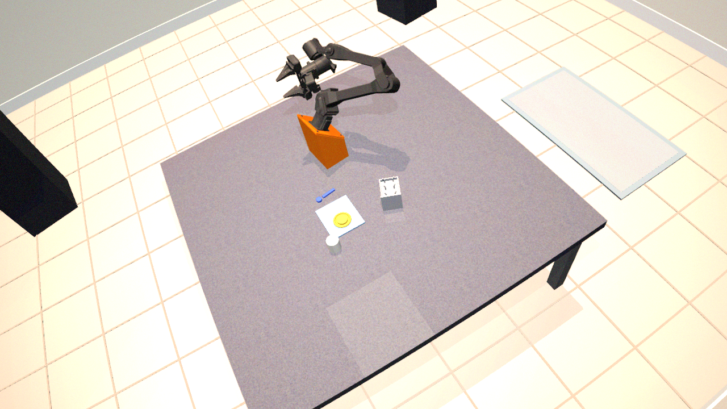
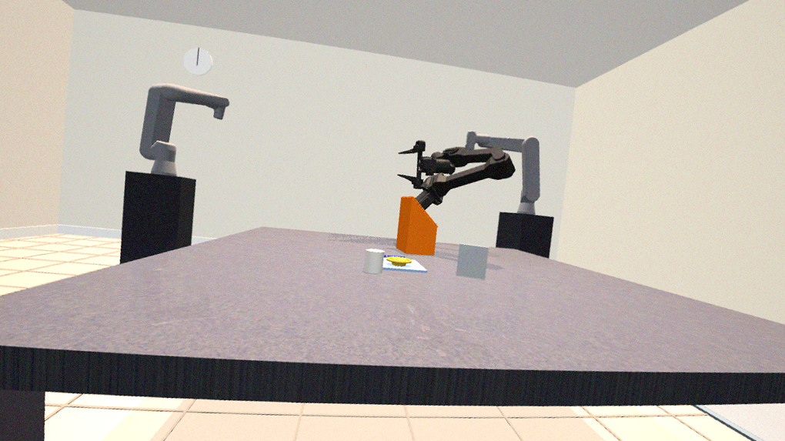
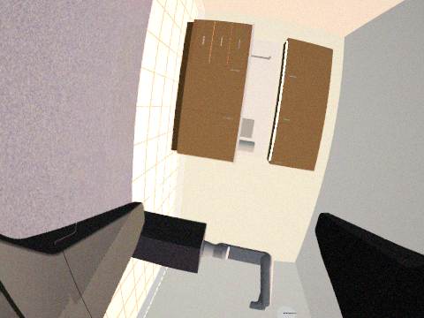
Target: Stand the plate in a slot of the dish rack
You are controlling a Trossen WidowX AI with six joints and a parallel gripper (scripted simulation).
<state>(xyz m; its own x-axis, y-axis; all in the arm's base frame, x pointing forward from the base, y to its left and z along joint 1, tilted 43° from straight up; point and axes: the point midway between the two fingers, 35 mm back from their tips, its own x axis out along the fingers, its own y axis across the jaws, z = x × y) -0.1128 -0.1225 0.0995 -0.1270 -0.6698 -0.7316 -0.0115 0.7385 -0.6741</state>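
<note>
Now: the yellow plate 410 mm ahead of my gripper tip, 100 mm to the right of it and 310 mm below it. Also, from my gripper tip: blue spoon: 270 mm ahead, 80 mm to the right, 320 mm below; then white mat: 390 mm ahead, 90 mm to the right, 320 mm below; then dish rack: 440 mm ahead, 100 mm to the left, 300 mm below.
</note>
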